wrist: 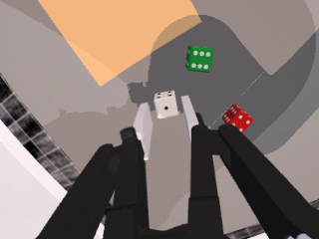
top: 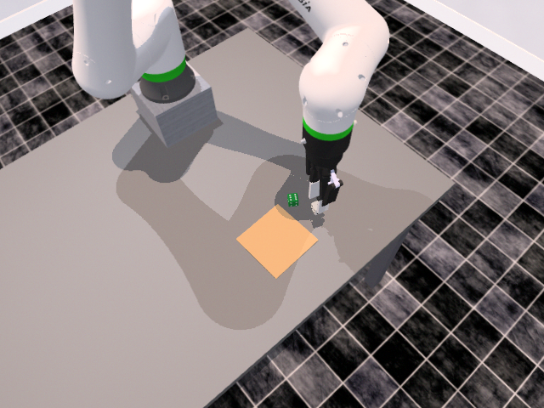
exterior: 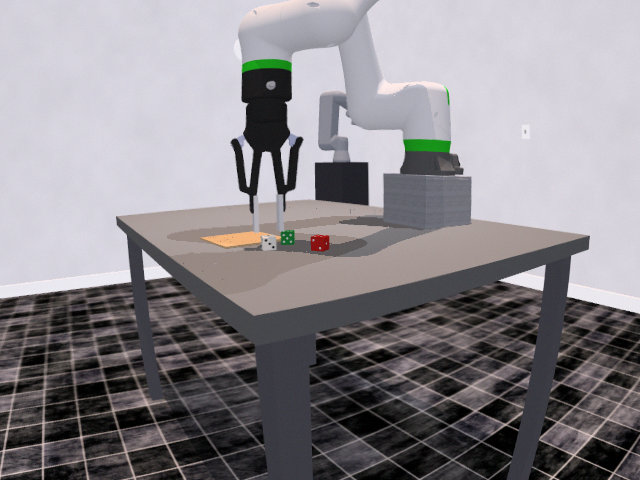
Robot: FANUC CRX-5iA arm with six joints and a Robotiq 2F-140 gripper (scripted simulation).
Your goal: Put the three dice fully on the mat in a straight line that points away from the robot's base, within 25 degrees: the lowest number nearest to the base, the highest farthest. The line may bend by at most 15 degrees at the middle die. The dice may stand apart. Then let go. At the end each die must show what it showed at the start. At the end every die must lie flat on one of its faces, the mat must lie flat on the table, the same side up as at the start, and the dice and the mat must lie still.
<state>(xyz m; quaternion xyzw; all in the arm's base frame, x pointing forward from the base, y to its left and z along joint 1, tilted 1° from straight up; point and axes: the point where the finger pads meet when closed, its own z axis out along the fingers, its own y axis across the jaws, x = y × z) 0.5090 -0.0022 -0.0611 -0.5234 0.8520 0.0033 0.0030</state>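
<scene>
The white die lies 5 cm below my hand. The rest, counted from my hand: red die: 7 cm to the left, 6 cm behind, 5 cm below; green die: 6 cm behind, 5 cm below, 2 cm to the right; mat: 13 cm to the right, 6 cm below, 3 cm behind.
</scene>
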